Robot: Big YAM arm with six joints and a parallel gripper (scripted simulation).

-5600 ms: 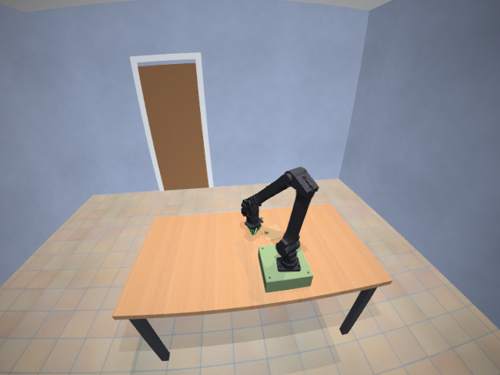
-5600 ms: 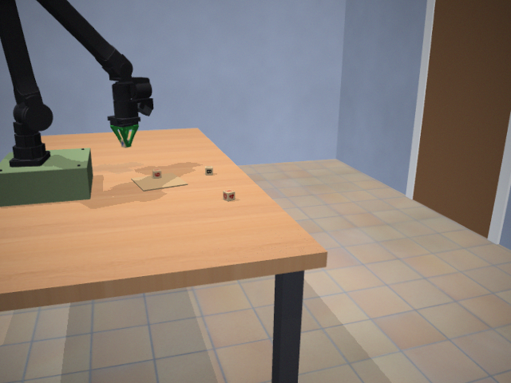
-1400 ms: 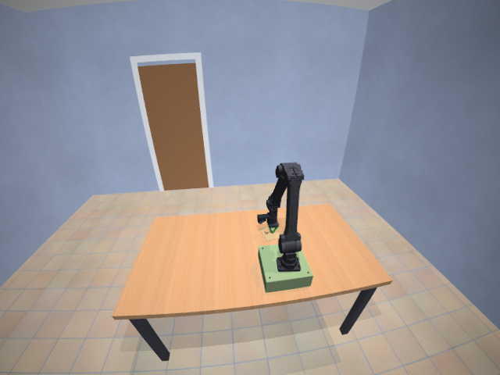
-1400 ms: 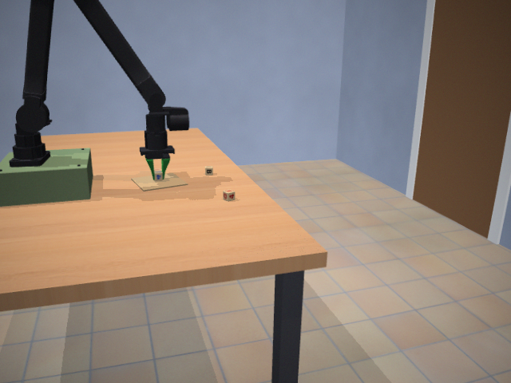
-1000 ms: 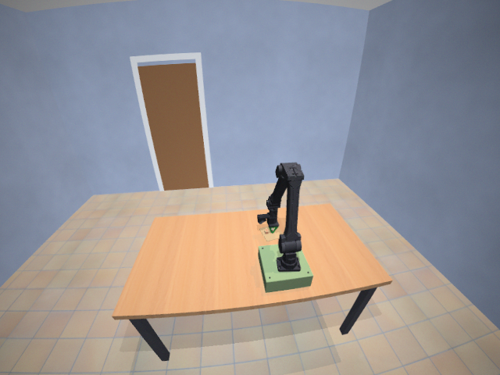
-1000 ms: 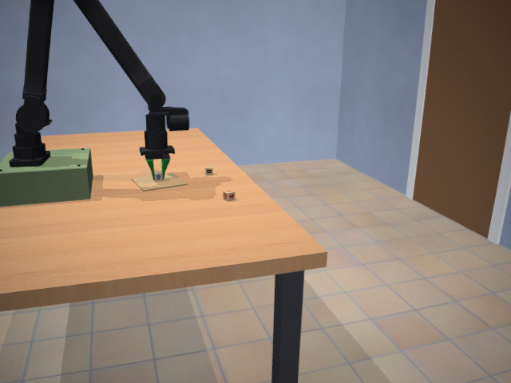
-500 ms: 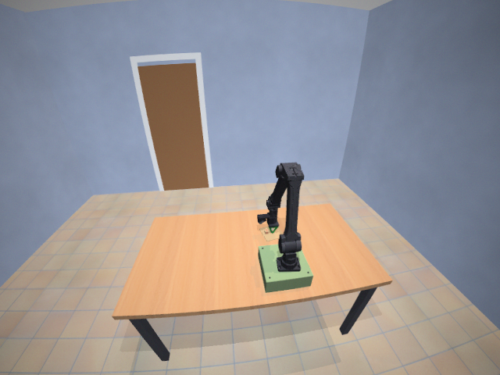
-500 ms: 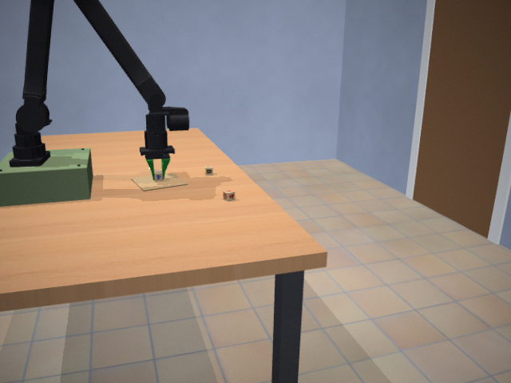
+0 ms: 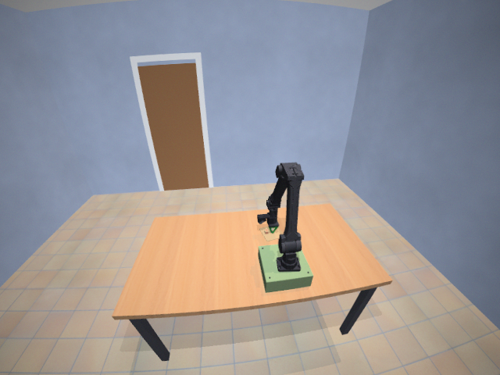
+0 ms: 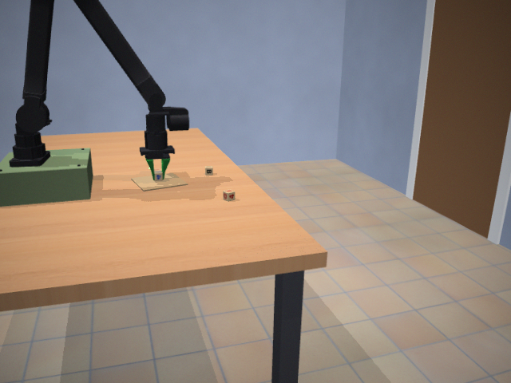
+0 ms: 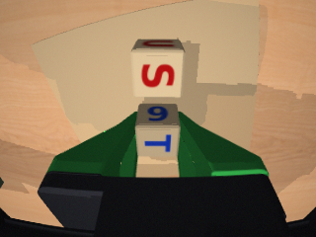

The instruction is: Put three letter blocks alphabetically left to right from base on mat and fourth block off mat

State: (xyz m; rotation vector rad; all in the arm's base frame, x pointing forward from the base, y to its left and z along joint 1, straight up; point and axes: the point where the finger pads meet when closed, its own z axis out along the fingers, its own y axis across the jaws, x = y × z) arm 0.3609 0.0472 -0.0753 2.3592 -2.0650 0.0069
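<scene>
Now: hand 2 cm above the tan mat.
</scene>
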